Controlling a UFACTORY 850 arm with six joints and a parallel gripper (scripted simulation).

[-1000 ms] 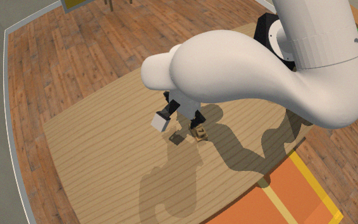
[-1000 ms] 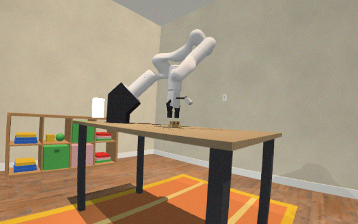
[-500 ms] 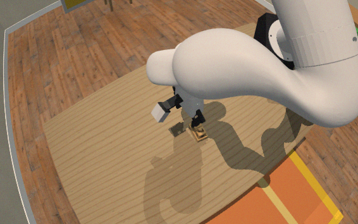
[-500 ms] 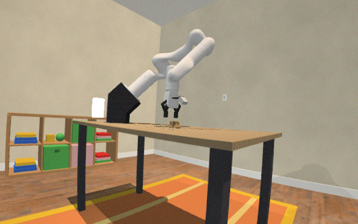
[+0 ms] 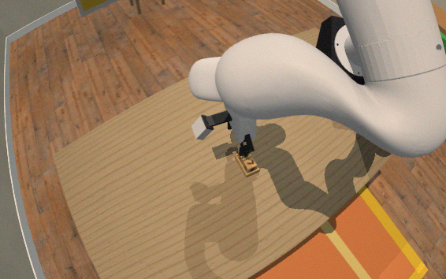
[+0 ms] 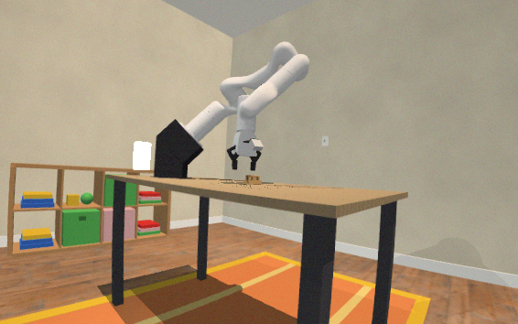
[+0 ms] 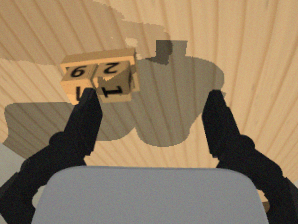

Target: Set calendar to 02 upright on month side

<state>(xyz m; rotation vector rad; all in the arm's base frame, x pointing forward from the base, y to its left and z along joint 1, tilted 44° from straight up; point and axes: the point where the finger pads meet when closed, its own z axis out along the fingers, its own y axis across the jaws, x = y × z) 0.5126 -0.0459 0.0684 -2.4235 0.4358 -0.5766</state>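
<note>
My gripper is now 5 cm above the wooden cube and 4 cm to the right of it. Also, from my hand: wooden calendar tray 6 cm below, 5 cm to the left.
</note>
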